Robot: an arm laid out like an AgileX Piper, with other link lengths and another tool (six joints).
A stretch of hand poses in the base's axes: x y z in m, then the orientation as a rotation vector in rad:
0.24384 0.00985 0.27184 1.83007 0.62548 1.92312
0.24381 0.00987 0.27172 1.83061 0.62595 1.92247
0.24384 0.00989 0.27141 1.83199 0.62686 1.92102
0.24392 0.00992 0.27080 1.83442 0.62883 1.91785
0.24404 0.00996 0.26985 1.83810 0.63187 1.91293
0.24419 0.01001 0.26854 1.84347 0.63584 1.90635
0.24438 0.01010 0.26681 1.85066 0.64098 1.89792
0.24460 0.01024 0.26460 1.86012 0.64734 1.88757
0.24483 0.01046 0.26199 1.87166 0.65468 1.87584
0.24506 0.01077 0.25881 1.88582 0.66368 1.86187
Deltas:
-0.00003 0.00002 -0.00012 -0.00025 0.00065 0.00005
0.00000 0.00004 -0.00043 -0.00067 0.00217 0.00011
0.00008 0.00007 -0.00104 -0.00188 0.00513 0.00009
0.00020 0.00011 -0.00199 -0.00379 0.00966 0.00004
0.00035 0.00016 -0.00330 -0.00606 0.01600 0.00004
0.00054 0.00025 -0.00503 -0.00879 0.02433 0.00017
0.00076 0.00039 -0.00724 -0.01178 0.03497 0.00057
0.00099 0.00061 -0.00985 -0.01470 0.04758 0.00138
0.00122 0.00092 -0.01303 -0.01796 0.06292 0.00269

